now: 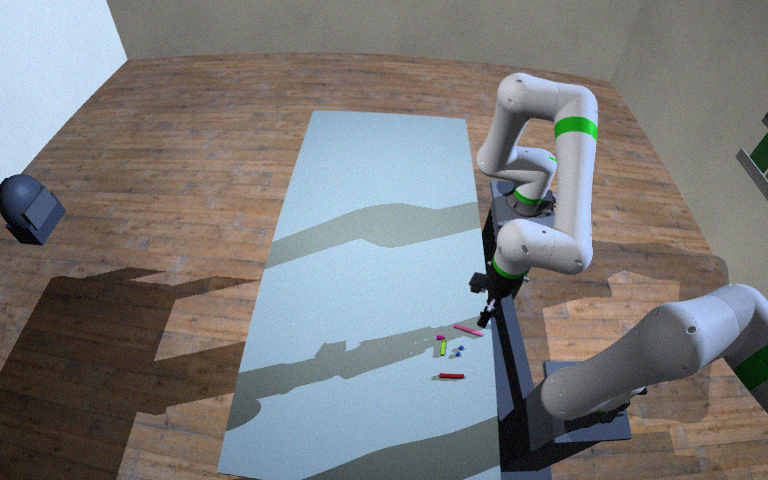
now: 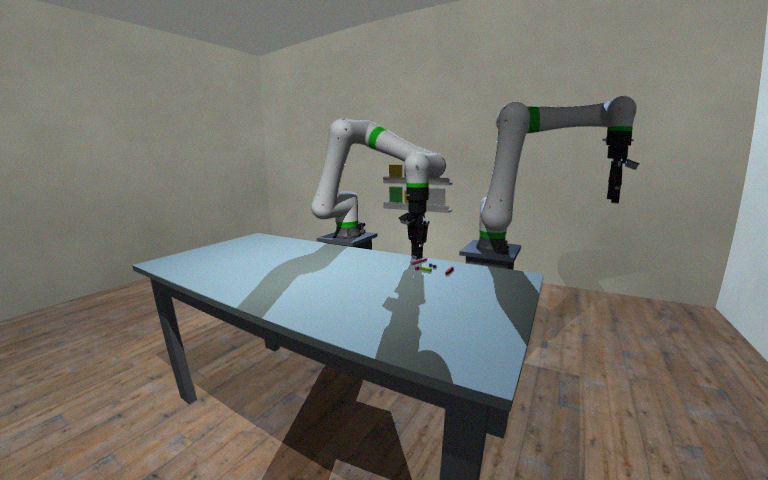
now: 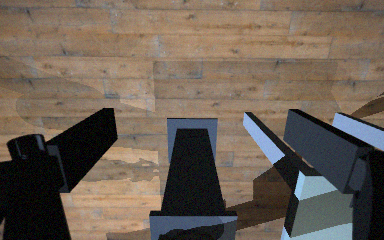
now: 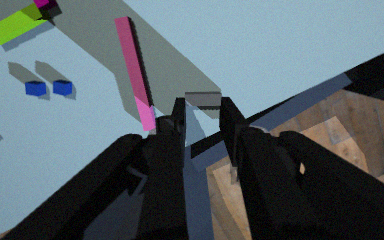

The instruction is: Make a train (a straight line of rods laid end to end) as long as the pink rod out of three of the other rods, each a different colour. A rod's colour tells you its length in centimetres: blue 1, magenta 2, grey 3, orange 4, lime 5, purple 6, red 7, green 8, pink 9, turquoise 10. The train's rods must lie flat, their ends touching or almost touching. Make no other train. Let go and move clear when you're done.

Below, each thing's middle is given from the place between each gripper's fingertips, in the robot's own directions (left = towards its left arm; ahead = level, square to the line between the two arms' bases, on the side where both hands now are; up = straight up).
Labels:
The pink rod (image 4: 124, 25) is 6 cm ahead of my right hand (image 2: 416, 257), 3 cm to the left of it and 3 cm below it.
I see my left gripper (image 2: 612, 201) 76 cm to the left of the pink rod, 28 cm short of it and 27 cm above it.

